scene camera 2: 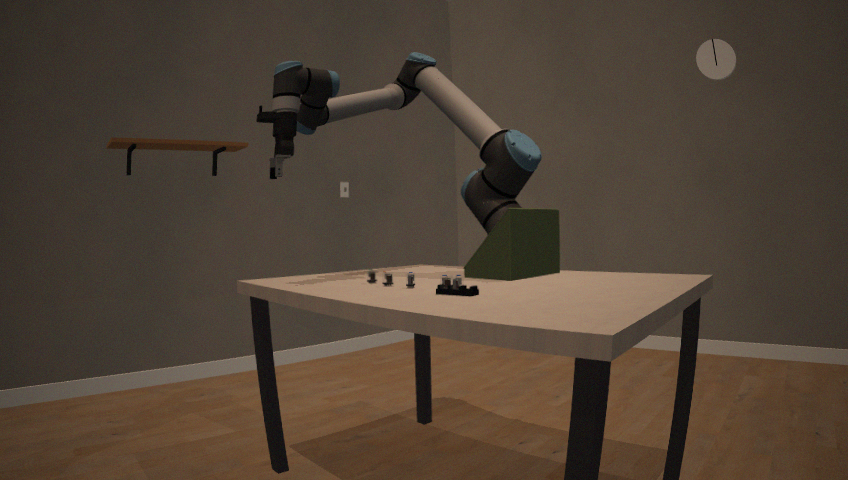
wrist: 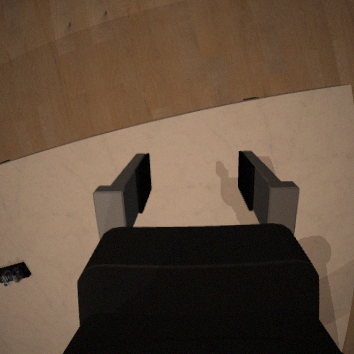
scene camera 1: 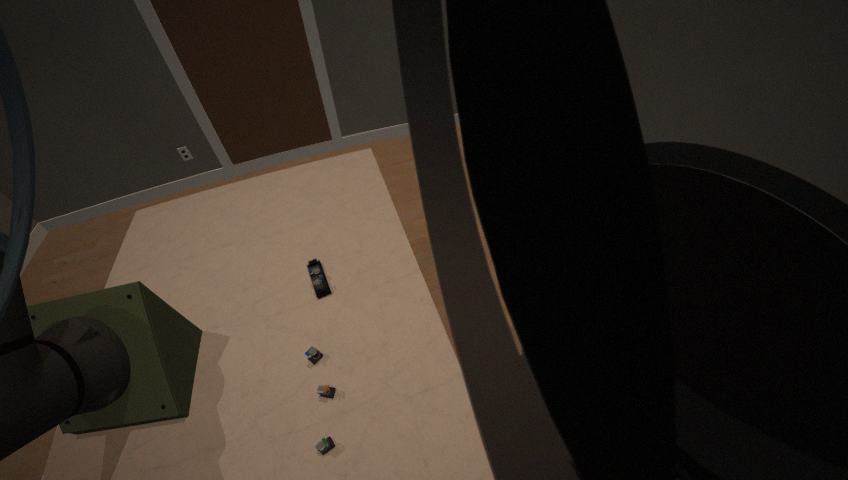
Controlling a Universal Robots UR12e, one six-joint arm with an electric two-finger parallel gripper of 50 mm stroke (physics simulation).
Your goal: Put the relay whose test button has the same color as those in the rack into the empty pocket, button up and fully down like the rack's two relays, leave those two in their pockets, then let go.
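Frame: origin at the arm's base, x right, y ahead, z up, level; metres.
Where they show: gripper, fingertip midpoint: [scene camera 2: 275, 177] [wrist: 194, 170]; arm's base, origin of the base link: [scene camera 2: 516, 236] [scene camera 1: 87, 362].
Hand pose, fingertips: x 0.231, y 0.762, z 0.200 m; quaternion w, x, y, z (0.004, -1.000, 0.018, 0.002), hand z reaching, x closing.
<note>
Things, the pixels of their top centre, and the offset from my fingertips. Level surfaces: height alone.
- black rack, middle of its top: [scene camera 2: 457, 285] [wrist: 8, 276] [scene camera 1: 316, 275] dx -0.446, dy -0.314, dz -0.306 m
- loose relay with a blue button, middle of its top: [scene camera 1: 310, 351] [scene camera 2: 410, 272] dx -0.241, dy -0.315, dz -0.285 m
- relay with an orange button, middle of its top: [scene camera 1: 322, 387] [scene camera 2: 387, 271] dx -0.163, dy -0.289, dz -0.285 m
- relay with a green button, middle of its top: [scene camera 1: 320, 443] [scene camera 2: 371, 269] dx -0.063, dy -0.293, dz -0.285 m
- pale table, its level: dz -0.329 m
The black rack [scene camera 1: 323, 293] [scene camera 2: 457, 292] [wrist: 26, 269] holds two grey relays with blue buttons; its lower end in scene camera 1 shows bare. A loose relay with a blue button [scene camera 1: 313, 355] [scene camera 2: 410, 279] stands on the table nearest the rack. A relay with an orange button [scene camera 1: 326, 391] [scene camera 2: 388, 278] stands beyond it, and a relay with a green button [scene camera 1: 324, 444] [scene camera 2: 371, 276] is farthest from the rack. My gripper [scene camera 2: 275, 170] [wrist: 194, 170] is open and empty, pointing down high above the table's level, well away from the relays and rack.
The pale table [scene camera 1: 380, 333] [scene camera 2: 535, 309] [wrist: 190, 130] carries the green robot base [scene camera 1: 169, 356] [scene camera 2: 532, 243]. A large dark arm part [scene camera 1: 559, 178] covers much of scene camera 1's right side. A wooden shelf [scene camera 2: 178, 143] is on the wall.
</note>
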